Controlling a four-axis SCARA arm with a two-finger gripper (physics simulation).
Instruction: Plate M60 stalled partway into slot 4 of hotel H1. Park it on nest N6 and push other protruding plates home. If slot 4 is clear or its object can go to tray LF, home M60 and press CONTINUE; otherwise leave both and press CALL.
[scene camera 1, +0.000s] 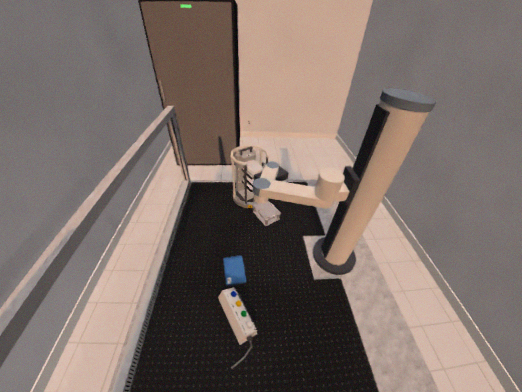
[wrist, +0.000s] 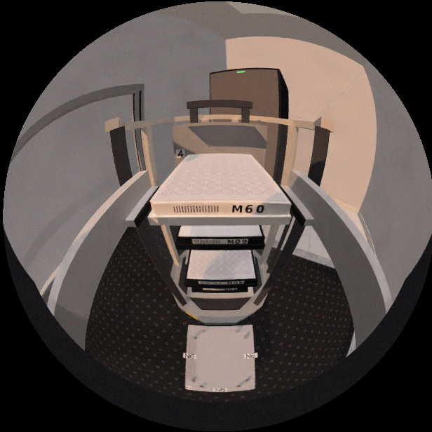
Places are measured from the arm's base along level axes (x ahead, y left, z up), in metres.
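Where they show: gripper, between the fingertips: (scene camera 1: 255, 167); arm's base, origin of its link: (scene camera 1: 333, 255).
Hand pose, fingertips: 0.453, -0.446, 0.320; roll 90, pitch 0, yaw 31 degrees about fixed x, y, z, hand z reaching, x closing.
Things, the pixels of their centre, and the offset from my fingertips, as dx, dy, dz. "pt": a spot on its surface instead.
- hotel H1, a spot on its surface: (scene camera 1: 235, 156) pt +0.129, -0.078, +0.036
- Nest N6, middle of its body: (scene camera 1: 266, 211) -0.072, +0.121, -0.272
- white button box, middle of its body: (scene camera 1: 236, 313) +0.108, +0.759, -0.265
- blue tray, middle of its body: (scene camera 1: 234, 269) +0.127, +0.527, -0.298
Plate M60 (wrist: 219, 181), white with a black label, sticks out of the top slot of hotel H1 (wrist: 116, 149) (scene camera 1: 234, 156), beside the slot mark "4" (wrist: 179, 153). My gripper (wrist: 220, 213) is open, with one finger on each side of the plate's front end and a small gap on both sides. Below M60, plate M09 (wrist: 219, 233) and another white-topped plate (wrist: 220, 266) also stand out of their slots. A lower dark plate edge (wrist: 219, 287) shows under them. Nest N6 (wrist: 219, 358) (scene camera 1: 266, 215), a pale pad, lies bare on the mat in front of the hotel.
A white button box (scene camera 1: 237, 315) with blue, yellow and green buttons and a blue tray (scene camera 1: 234, 270) lie on the black mat nearer the camera. The arm's column (scene camera 1: 375, 185) stands on the right. A railing (scene camera 1: 105, 176) runs on the left, and a brown door (scene camera 1: 193, 80) is behind the hotel.
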